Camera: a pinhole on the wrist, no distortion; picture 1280 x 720 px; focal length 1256.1 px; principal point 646.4 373.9 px. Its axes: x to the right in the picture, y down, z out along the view. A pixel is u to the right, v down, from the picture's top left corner.
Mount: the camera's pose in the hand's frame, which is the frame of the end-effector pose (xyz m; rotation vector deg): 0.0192 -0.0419 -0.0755 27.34 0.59 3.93
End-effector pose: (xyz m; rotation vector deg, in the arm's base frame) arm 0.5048 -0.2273 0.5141 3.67 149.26 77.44
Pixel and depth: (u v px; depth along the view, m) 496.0 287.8 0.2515
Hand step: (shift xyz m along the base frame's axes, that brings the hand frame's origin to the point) 0.0411 0.0108 -0.2196
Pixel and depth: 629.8 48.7 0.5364
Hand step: 0.0568 0.0373 -0.5287
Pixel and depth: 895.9 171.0 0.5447
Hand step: -0.0491 0.1059 -0.5244
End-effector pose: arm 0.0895 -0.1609 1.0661 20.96 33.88 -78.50
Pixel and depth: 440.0 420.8 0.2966
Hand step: -0.1353 -0.1222 0.1839
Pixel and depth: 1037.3 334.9 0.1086
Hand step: -0.0820 -0.0725 -0.0086
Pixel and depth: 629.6 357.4 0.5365
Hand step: -0.2149 -0.3000 0.3311
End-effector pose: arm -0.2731 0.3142 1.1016 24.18 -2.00 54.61
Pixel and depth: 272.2 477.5 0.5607
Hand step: 0.2036 -0.4037 0.2876
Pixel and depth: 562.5 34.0 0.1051
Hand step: 0.1027 -0.0470 -0.0308
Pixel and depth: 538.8 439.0 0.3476
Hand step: 0.1850 -0.1846 0.1584
